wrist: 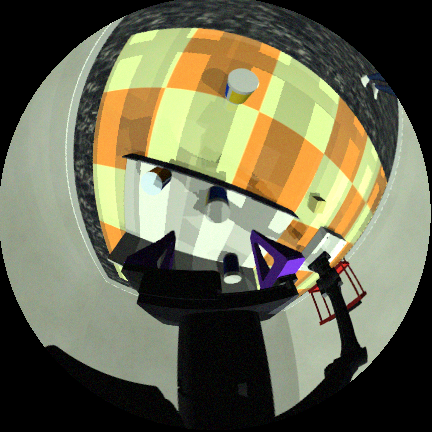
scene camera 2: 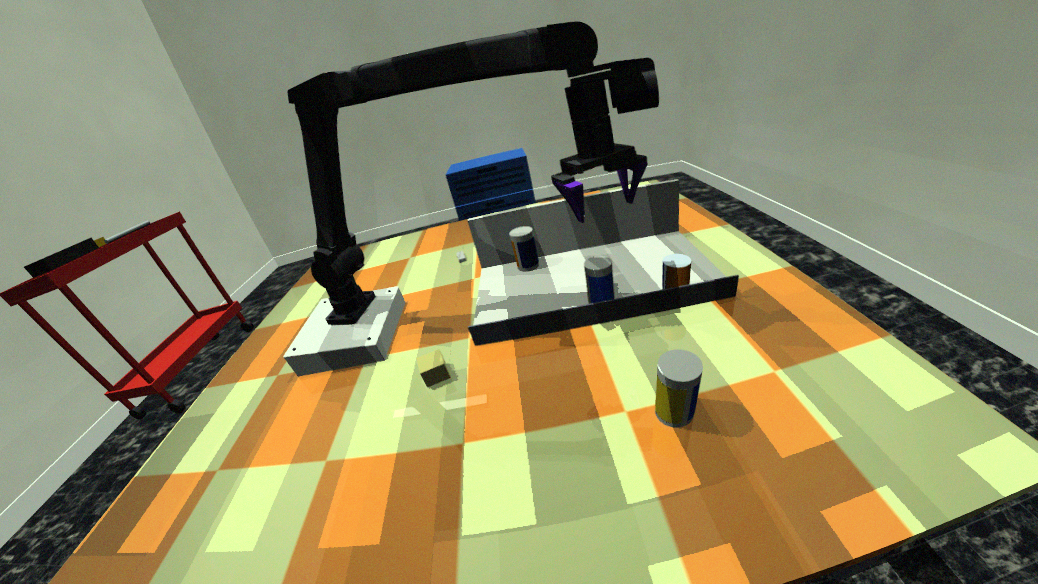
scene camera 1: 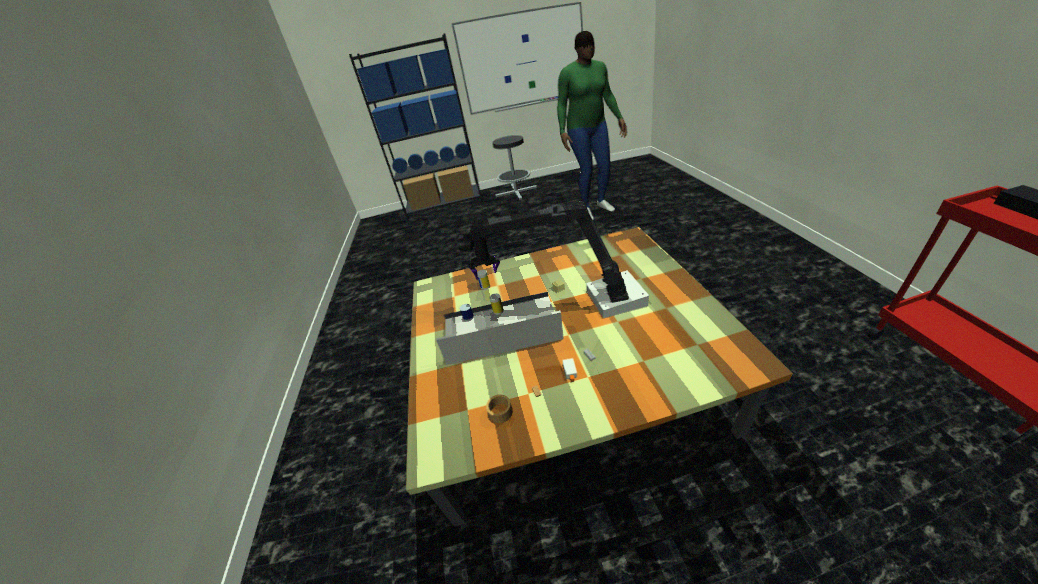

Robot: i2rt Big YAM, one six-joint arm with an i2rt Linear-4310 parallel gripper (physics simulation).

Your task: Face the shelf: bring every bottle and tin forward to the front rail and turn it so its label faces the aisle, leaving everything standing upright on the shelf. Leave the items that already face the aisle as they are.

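Frame: origin at the arm's base, x ahead, y left, z up, level; millimetres.
Seen in the pictures: gripper, fingertip midpoint: [wrist: 212,234] [scene camera 2: 606,212] [scene camera 1: 486,276]; arm's base, link origin: [wrist: 318,260] [scene camera 2: 352,309] [scene camera 1: 617,293].
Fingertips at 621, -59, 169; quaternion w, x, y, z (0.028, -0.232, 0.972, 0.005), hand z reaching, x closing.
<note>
Offsets run from my fingertips to a thing's middle, as dx, dy, dz. "pt": to the spot under its first point.
My gripper [scene camera 1: 486,273] [scene camera 2: 606,210] [wrist: 212,234] is open and empty, above the shelf [scene camera 1: 500,339] [scene camera 2: 566,317]. Below it, a blue tin with a grey lid @[-22, +28, -157] [scene camera 2: 600,281] [wrist: 217,201] stands upright close behind the dark front rail; its yellow side @[pt -28, +53, -147] [scene camera 1: 497,305] shows in scene camera 1. An orange and dark blue tin @[+134, +46, -170] [scene camera 1: 466,313] [scene camera 2: 676,273] [wrist: 159,177] stands upright near the rail at the other end. A dark blue and orange tin @[-192, +228, -156] [scene camera 2: 524,250] [wrist: 230,262] stands upright farther back by the back panel. The rail hides the lower parts of the two front tins.
A yellow and blue tin @[+64, -232, -178] [scene camera 2: 676,395] [wrist: 240,90] stands on the table outside the rail. A small wooden block @[-347, -119, -209] [scene camera 1: 557,286] [scene camera 2: 434,370] [wrist: 317,202] lies near the arm's white base [scene camera 2: 341,357]. A brown bowl @[-37, +611, -203] [scene camera 1: 499,415] and a white box @[-330, +458, -214] [scene camera 1: 569,368] are behind the back panel.
</note>
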